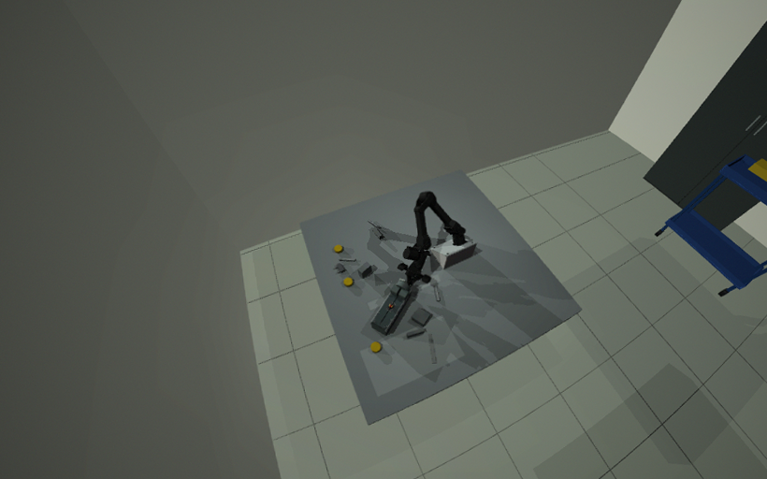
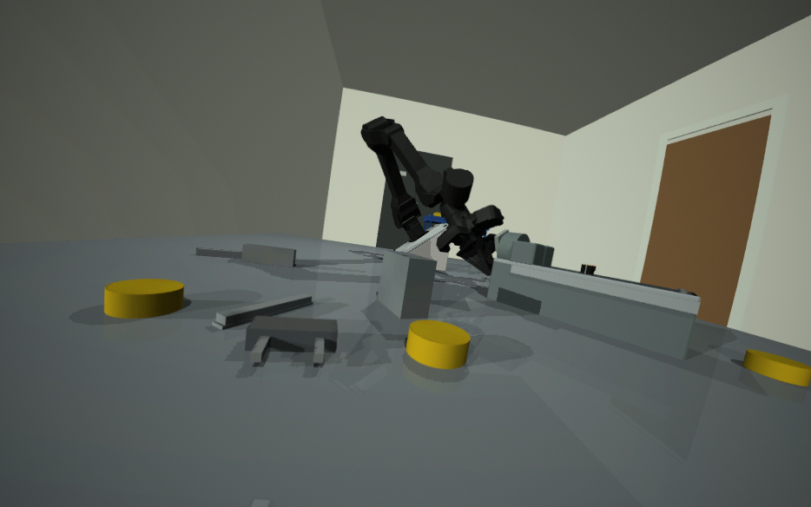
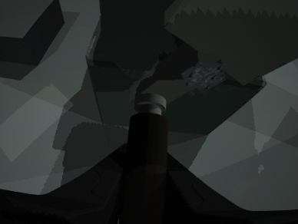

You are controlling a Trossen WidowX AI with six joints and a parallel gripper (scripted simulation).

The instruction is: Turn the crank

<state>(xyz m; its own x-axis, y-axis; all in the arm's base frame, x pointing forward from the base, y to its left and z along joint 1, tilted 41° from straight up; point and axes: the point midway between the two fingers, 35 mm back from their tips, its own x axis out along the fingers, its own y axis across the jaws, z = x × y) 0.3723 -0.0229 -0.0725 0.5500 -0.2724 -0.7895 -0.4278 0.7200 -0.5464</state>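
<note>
My gripper tip is now 3 cm below the dark crank handle, 2 cm past it and 1 cm to the left of it. The rest, counted from my gripper tip: bracket 33 cm to the right, 26 cm ahead, 3 cm below; red pointer 16 cm ahead, 6 cm to the left, 5 cm above.
</note>
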